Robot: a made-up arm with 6 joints. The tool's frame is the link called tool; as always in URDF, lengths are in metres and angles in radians. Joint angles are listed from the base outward. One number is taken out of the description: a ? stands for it. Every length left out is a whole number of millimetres.
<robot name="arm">
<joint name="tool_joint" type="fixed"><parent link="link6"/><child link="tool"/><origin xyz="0 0 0" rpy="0 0 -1.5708"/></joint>
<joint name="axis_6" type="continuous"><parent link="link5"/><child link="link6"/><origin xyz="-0.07 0 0" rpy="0 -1.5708 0"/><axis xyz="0 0 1"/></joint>
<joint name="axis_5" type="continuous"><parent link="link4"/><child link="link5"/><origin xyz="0 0 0" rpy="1.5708 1.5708 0"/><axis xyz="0 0 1"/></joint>
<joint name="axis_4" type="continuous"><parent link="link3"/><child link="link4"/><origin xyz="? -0.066 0" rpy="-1.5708 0 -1.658"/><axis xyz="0 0 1"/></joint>
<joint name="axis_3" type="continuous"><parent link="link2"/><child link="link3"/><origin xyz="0.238 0.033 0" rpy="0 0 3.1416"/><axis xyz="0 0 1"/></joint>
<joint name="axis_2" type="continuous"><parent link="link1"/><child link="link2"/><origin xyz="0 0 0" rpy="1.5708 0 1.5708"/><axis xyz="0 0 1"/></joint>
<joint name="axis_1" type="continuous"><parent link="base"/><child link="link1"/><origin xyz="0 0 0.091" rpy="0 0 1.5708"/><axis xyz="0 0 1"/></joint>
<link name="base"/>
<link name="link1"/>
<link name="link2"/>
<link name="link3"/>
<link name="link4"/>
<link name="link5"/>
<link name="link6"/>
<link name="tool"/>
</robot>
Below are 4 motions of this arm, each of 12 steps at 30 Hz.
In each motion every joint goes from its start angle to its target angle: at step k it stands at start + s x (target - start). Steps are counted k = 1, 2, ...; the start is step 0. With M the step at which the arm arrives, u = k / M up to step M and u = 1 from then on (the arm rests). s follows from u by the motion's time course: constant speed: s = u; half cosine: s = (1 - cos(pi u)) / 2; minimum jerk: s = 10 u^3 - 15 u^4 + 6 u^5.
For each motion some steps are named. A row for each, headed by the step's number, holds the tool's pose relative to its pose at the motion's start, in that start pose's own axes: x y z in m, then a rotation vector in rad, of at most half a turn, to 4 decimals.
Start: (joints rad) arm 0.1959 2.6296 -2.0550 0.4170 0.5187 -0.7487
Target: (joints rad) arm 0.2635 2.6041 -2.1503 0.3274 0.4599 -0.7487
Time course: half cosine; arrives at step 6
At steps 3, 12:
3: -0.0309 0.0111 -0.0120 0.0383 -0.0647 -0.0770
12: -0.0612 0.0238 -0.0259 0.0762 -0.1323 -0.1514

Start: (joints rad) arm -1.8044 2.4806 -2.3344 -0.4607 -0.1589 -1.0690
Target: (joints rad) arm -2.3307 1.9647 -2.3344 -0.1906 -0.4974 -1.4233
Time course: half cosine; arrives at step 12
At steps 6, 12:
6: 0.1395 -0.1866 -0.0761 0.4230 0.2083 -0.1445
12: 0.2133 -0.3522 -0.2215 0.8252 0.4439 -0.3956

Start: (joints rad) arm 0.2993 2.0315 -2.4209 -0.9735 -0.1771 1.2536
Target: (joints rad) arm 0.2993 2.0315 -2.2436 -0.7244 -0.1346 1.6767
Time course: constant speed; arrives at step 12
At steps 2, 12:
2: 0.0124 -0.0043 -0.0003 0.0187 0.0226 0.1156
12: 0.0751 -0.0252 -0.0079 0.1515 0.1115 0.6881

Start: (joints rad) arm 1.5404 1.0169 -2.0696 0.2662 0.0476 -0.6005
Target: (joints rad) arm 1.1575 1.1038 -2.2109 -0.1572 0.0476 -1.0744
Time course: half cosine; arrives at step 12
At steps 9, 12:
9: -0.0044 -0.0232 0.0089 0.1560 0.0759 -1.0576
12: -0.0058 -0.0270 0.0099 0.1791 0.1006 -1.2389

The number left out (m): 0.374
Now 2 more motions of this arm.
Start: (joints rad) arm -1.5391 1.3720 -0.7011 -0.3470 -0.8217 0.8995
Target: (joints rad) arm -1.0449 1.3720 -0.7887 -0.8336 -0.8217 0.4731
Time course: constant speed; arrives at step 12
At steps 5, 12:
5: 0.0434 0.0770 0.0145 -0.3036 0.1614 -0.2852
12: 0.0998 0.1866 -0.0004 -0.7910 0.2356 -0.6739

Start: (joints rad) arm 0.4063 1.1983 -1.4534 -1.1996 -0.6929 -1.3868
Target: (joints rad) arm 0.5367 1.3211 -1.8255 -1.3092 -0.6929 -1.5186
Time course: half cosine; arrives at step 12
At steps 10, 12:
10: 0.0606 -0.0669 0.0428 0.1897 0.0905 -0.2781
12: 0.0647 -0.0719 0.0449 0.2020 0.0993 -0.2977

